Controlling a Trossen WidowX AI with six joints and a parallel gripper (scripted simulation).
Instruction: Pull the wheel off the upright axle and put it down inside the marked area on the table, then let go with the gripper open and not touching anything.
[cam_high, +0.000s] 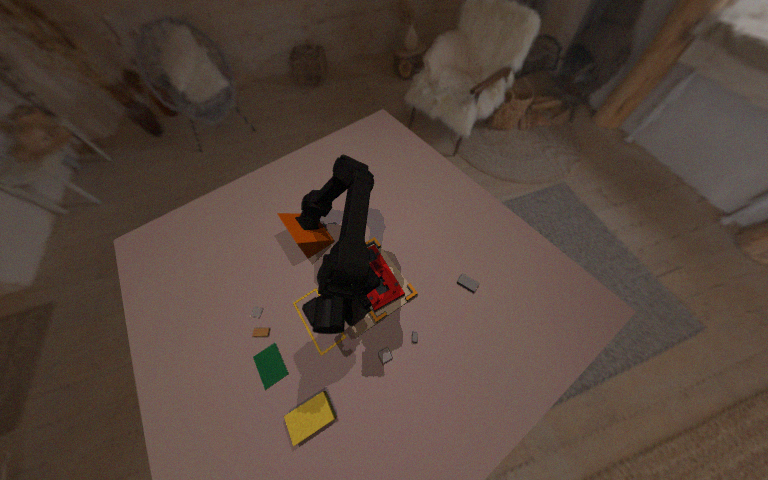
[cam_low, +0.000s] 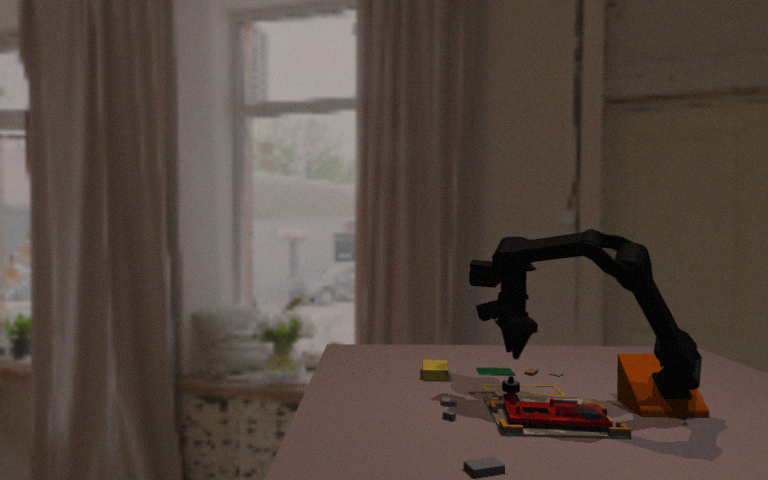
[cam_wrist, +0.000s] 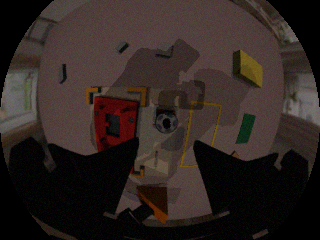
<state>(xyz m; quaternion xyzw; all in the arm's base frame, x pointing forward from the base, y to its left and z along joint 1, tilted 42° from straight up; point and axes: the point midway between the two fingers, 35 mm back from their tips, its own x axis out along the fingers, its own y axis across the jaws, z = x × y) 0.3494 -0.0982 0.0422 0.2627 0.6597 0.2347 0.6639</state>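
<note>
Now: gripper tip 7 cm above the dark round wheel. Round my gripper tip: green tile: 27 cm to the right, 11 cm below, 3 cm behind; then yellow block: 24 cm to the right, 15 cm ahead, 10 cm below; then upright axle: 8 cm below.
</note>
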